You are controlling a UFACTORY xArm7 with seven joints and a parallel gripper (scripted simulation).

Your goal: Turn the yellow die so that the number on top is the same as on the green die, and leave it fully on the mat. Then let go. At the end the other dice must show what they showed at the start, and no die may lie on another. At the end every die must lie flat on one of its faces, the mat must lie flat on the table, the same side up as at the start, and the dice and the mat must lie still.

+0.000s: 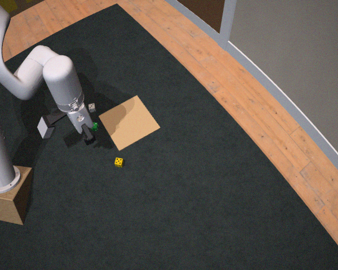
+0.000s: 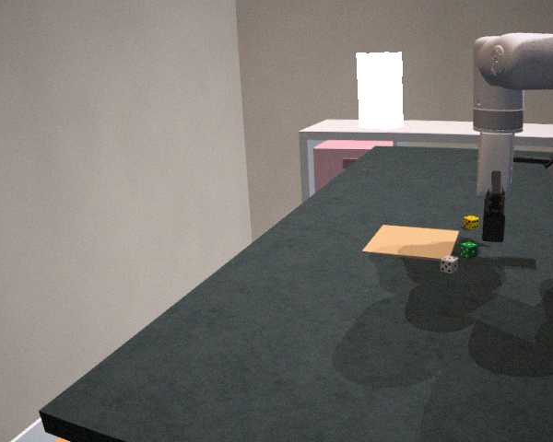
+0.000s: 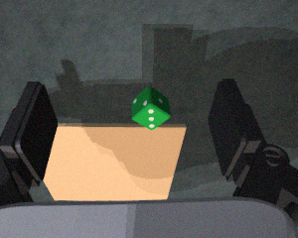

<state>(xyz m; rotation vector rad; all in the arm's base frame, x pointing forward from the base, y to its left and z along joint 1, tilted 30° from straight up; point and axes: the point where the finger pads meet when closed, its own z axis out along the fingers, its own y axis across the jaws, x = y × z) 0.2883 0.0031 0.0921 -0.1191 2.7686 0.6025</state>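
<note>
Right now the green die is 3 cm ahead of my hand, 2 cm to the left of it and 4 cm below it. Round my hand: white die (5 cm ahead, 9 cm to the left, 4 cm below); yellow die (6 cm ahead, 12 cm to the right, 4 cm below); tan mat (13 cm ahead, 1 cm to the right, 5 cm below).
</note>
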